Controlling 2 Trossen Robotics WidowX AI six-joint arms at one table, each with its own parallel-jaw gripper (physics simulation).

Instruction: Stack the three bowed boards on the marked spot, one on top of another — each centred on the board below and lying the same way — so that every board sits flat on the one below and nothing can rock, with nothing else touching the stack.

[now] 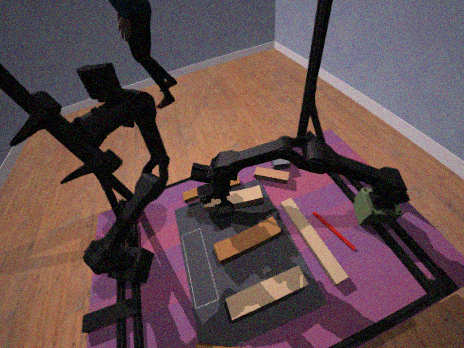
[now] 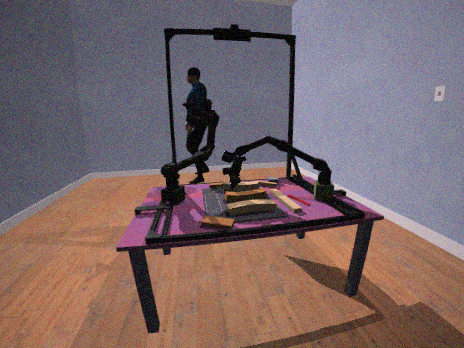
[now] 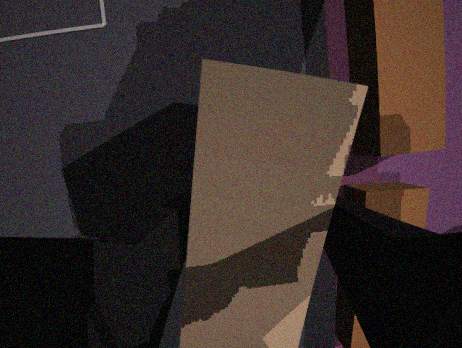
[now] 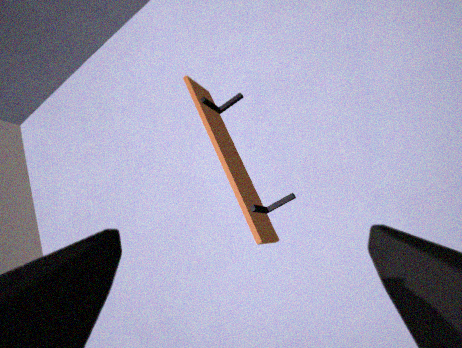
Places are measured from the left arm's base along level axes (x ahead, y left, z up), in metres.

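Pixels of known places: left gripper, fingertip midpoint: (image 1: 218,203) (image 2: 231,187) (image 3: 251,197); right gripper, fingertip midpoint: (image 1: 36,165) (image 2: 186,110) (image 4: 245,239); left arm's base, link origin: (image 1: 381,200) (image 2: 324,182); right arm's base, link origin: (image 1: 125,261) (image 2: 172,188).
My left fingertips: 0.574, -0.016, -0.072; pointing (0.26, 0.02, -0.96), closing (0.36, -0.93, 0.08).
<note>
For each thing: its top centre in the pictures, then the offset to it from my left fingertips, as dx, dy, dz. "pt": a spot on its surface instead. Level surfaces: height alone.
- grey mat, surface height: dz -0.014
- marked spot, surface spot: (image 1: 188,271) pt +0.073, +0.262, -0.014
- long flat pale plank, top centre: (image 1: 310,235) (image 2: 283,197) -0.345, +0.117, +0.002
- red rod, top centre: (image 1: 333,229) -0.428, +0.087, -0.014
- grey block, top centre: (image 1: 280,158) -0.257, -0.224, +0.016
- brown block, top centre: (image 2: 217,219) -0.072, +0.473, +0.012
Three bowed boards lie on the grey mat (image 1: 265,264) (image 2: 210,207): a pale one at the back (image 1: 246,195) (image 2: 248,186) (image 3: 264,155), a brown one in the middle (image 1: 248,238) (image 2: 246,195) and a pale one at the front (image 1: 266,293) (image 2: 252,207). The marked spot (image 1: 188,271) is a white outlined rectangle on the mat's left side, with nothing on it. My left gripper (image 1: 220,201) (image 2: 235,183) (image 3: 251,197) is down on the back pale board's left end, fingers closed against its long edges. My right gripper (image 4: 245,239) is open and empty, raised high and facing the wall.
A long flat pale plank (image 1: 313,239) and a red rod (image 1: 334,230) lie right of the mat. Small brown blocks (image 1: 271,174) (image 1: 190,194) and a grey block (image 1: 280,163) lie behind it; another brown block (image 2: 217,221) lies in front. A person (image 2: 196,114) walks behind the table.
</note>
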